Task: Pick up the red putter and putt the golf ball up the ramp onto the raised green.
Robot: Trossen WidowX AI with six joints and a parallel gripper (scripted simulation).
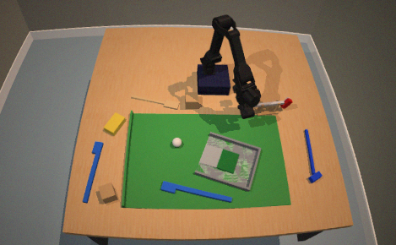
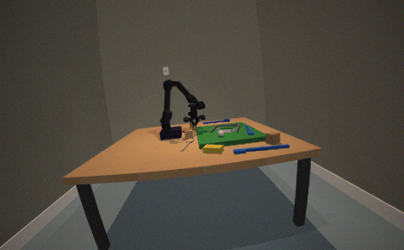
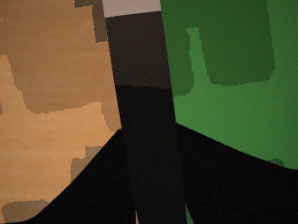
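My gripper tip is now 60 mm past the thin tan stick, 420 mm to the left of it and 30 mm above it. Also, from my gripper tip: green mat 250 mm ahead, 190 mm to the right, 30 mm below; white golf ball 180 mm ahead, 330 mm to the right, 10 mm below; yellow block 80 mm ahead, 630 mm to the right, 20 mm below.
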